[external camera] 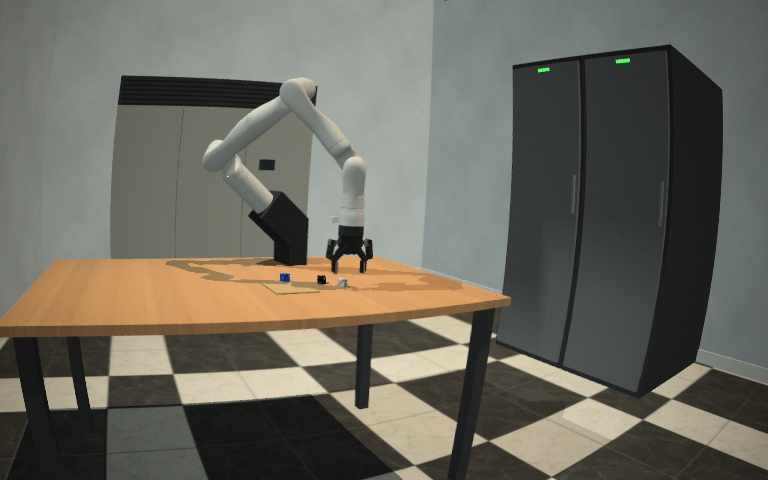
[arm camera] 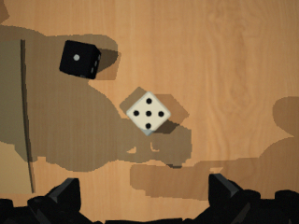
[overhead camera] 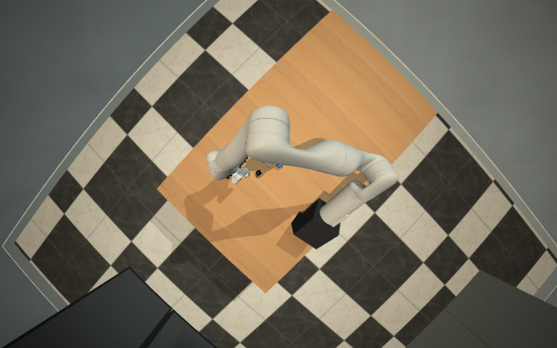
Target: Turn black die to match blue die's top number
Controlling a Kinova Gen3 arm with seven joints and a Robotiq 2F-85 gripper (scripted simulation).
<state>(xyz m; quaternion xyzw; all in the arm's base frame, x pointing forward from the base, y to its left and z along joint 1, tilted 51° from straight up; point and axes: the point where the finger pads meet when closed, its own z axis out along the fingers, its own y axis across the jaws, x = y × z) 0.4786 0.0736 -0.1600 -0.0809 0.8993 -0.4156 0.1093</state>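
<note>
Now: the black die 90 mm behind my hand, 50 mm to the right of it and 40 mm below it. Also, from my hand: blue die: 140 mm behind, 160 mm to the right, 40 mm below; then tan mat: 40 mm behind, 180 mm to the right, 50 mm below; then white die: 50 mm behind, 40 mm below.
</note>
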